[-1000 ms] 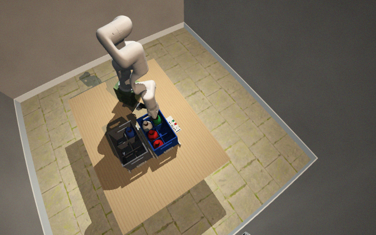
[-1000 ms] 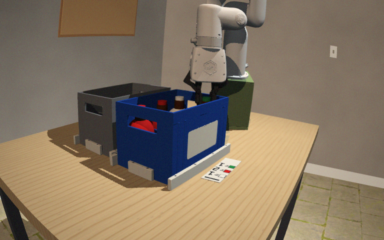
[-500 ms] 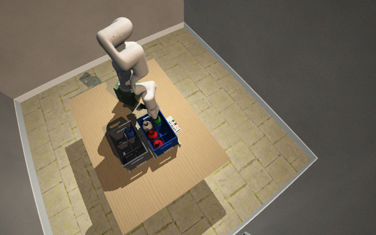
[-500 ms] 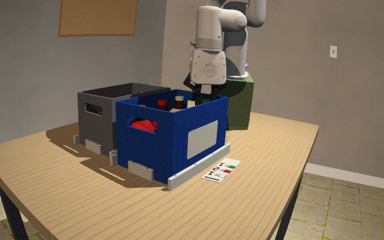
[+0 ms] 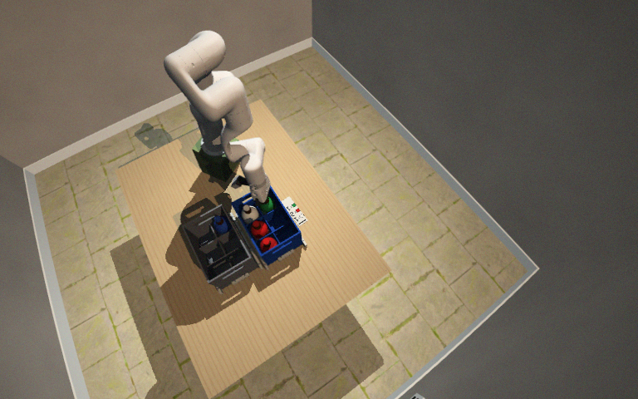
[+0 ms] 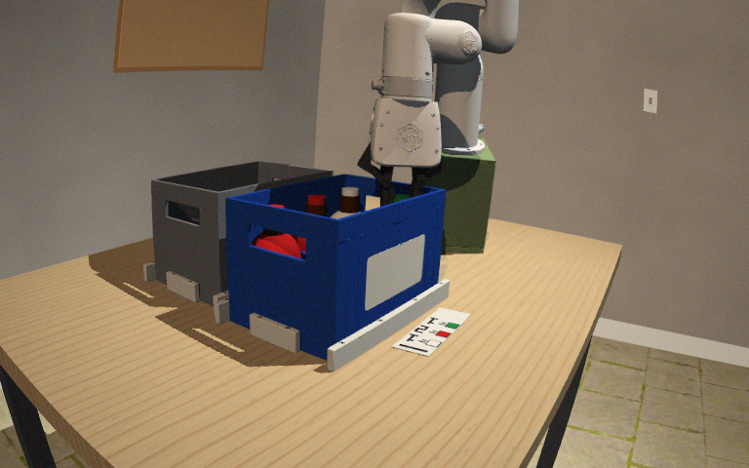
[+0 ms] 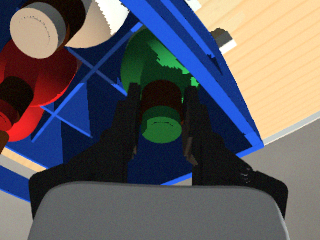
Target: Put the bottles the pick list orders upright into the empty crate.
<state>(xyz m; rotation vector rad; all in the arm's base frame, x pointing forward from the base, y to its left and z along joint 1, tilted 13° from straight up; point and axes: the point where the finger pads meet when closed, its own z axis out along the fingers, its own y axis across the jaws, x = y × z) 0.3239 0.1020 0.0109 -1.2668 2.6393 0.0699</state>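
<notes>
Right now the green-label bottle is 7 cm below my hand. Also, from my hand: red bottle (10 cm ahead, 7 cm to the right, 7 cm below); white-label bottle (9 cm to the right, 7 cm below, 1 cm ahead); blue crate (9 cm ahead, 8 cm below, 3 cm to the right).
</notes>
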